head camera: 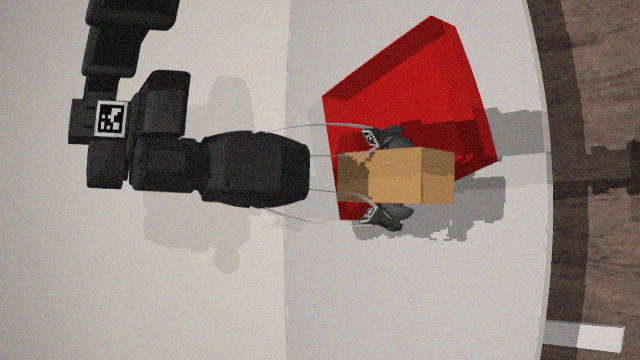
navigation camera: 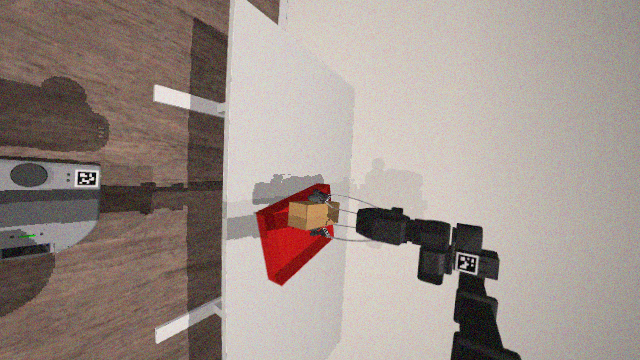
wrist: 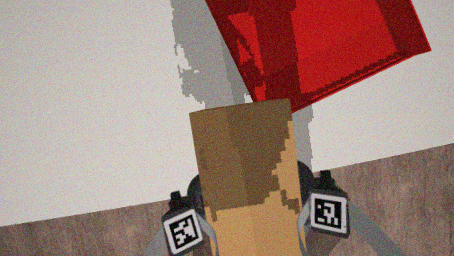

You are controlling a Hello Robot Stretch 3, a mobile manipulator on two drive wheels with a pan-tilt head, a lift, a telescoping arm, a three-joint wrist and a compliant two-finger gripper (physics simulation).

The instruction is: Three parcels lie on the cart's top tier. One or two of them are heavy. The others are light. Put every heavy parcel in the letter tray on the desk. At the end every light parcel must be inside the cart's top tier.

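Frame: origin at the robot's base, x ahead, y left, z up, level; centimetres.
Seen in the pictures: gripper, fingertip midpoint: (wrist: 249,186); robot's base at its link origin: (navigation camera: 30,174).
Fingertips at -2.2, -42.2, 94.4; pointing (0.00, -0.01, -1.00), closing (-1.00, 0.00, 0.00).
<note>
Offsets run from my fingertips to a thing's top centre, as dx, dy, dz. Level surfaces: height alone.
A tan box-shaped parcel {+0.0, +0.4, +5.3} (head camera: 437,175) (navigation camera: 302,215) (wrist: 250,232) is between the two fingers of my gripper (head camera: 396,176) (navigation camera: 320,214) (wrist: 249,186), which is shut on it. The red letter tray {-11.2, -22.6, -15.9} (head camera: 410,80) (navigation camera: 295,250) (wrist: 345,40) sits on the white desk {dz -22.4} (head camera: 400,295) (navigation camera: 290,125) (wrist: 100,100). In the head and navigation views the parcel overlaps one side of the tray. In the wrist view its far end overlaps a tray corner. The parcel appears raised, with shadows on the tray and desk; its exact height is unclear. The cart and the other parcels do not show.
A pale wall (head camera: 125,300) (navigation camera: 475,100) stands behind the desk. White desk legs (head camera: 600,337) (navigation camera: 172,96) show beyond the desk edge, over the brown wood floor {dz -94.4} (head camera: 610,240) (navigation camera: 125,280) (wrist: 405,210). My base (navigation camera: 50,210) is at the left of the navigation view.
</note>
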